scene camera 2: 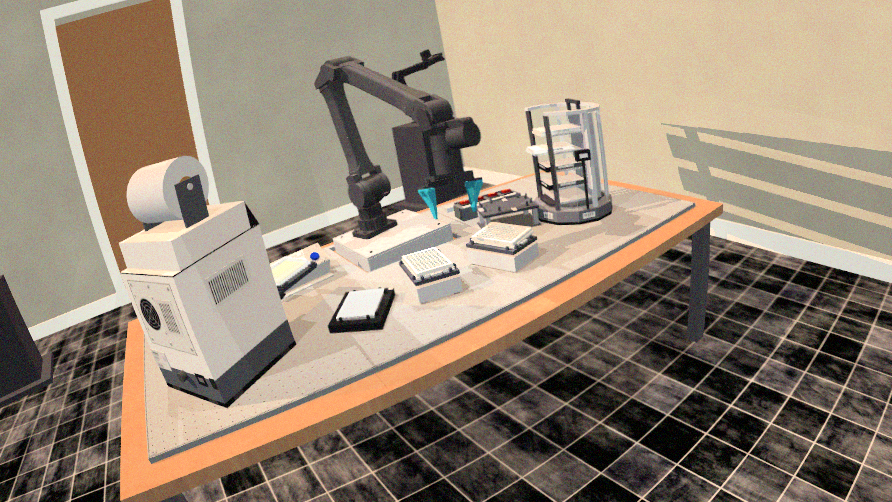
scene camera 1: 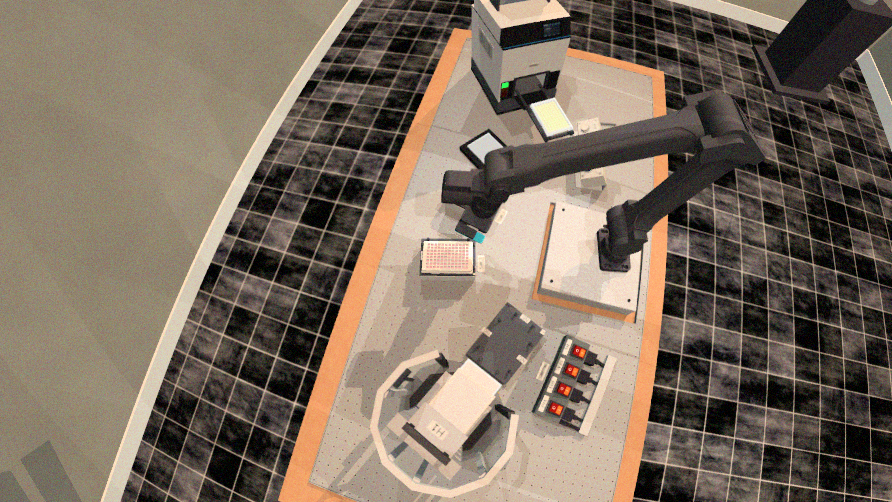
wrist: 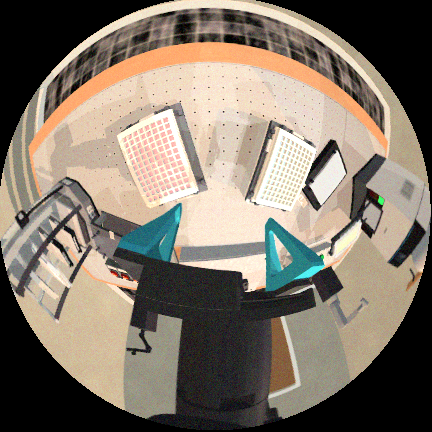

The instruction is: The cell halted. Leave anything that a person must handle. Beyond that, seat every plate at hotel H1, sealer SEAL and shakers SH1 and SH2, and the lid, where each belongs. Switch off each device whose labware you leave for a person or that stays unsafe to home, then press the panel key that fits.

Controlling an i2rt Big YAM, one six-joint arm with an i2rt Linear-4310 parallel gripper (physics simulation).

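Seen in the pictures: gripper, fingertip midpoint: (scene camera 2: 455,215) (scene camera 1: 475,219) (wrist: 226,214); arm's base, link origin: (scene camera 2: 375,230) (scene camera 1: 612,251).
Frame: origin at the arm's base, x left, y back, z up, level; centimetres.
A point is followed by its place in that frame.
My gripper (scene camera 2: 454,214) {x -2.2, y -38.3, z 9.6 cm} (wrist: 226,214) {x -2.2, y -38.3, z 9.6 cm} is open and empty, above the table near the two shakers. A plate with pink wells (scene camera 1: 447,256) {x 5.8, y -44.9, z 3.6 cm} (scene camera 2: 501,235) {x 4.3, y -46.0, z 3.3 cm} (wrist: 157,157) {x 5.3, y -45.2, z 2.8 cm} lies on one shaker. A white well plate (scene camera 2: 427,262) {x -14.6, y -40.4, z 3.1 cm} (wrist: 286,169) {x -13.6, y -39.5, z 2.4 cm} lies on the other; the arm hides it in scene camera 1. I cannot tell how fully either is seated. A white flat piece (scene camera 1: 486,147) {x -32.1, y -36.2, z -1.0 cm} (scene camera 2: 360,304) {x -31.1, y -35.6, z -1.0 cm} (wrist: 327,179) {x -29.3, y -34.7, z -1.0 cm} lies on a black nest. A yellow-topped plate (scene camera 1: 551,118) {x -38.5, y -17.3, z 7.2 cm} (wrist: 346,237) {x -36.8, y -19.5, z 7.3 cm} is on the tray of the sealer (scene camera 1: 524,37) {x -51.7, y -27.3, z 25.8 cm} (scene camera 2: 193,299) {x -68.1, y -41.7, z 18.0 cm}. In hotel H1 (scene camera 2: 574,216) {x 33.4, y -48.0, z -1.3 cm}, a white plate (scene camera 2: 541,149) {x 35.1, y -37.9, z 17.2 cm} juts from a shelf.
A power strip with red switches (scene camera 1: 563,390) {x 37.2, y -14.4, z 1.2 cm} stands beside a dark raised platform (scene camera 1: 506,342) {x 26.3, y -29.0, z 2.2 cm} (scene camera 2: 508,204) {x 26.8, y -29.4, z 2.2 cm} by the hotel. A button panel (scene camera 1: 589,181) {x -21.4, y -5.3, z 0.5 cm} with a blue key (scene camera 2: 314,255) {x -25.1, y -6.5, z 3.1 cm} is partly hidden by the arm in scene camera 1. The sealer shows a green light (wrist: 381,200) {x -48.6, y -31.6, z 10.1 cm}.
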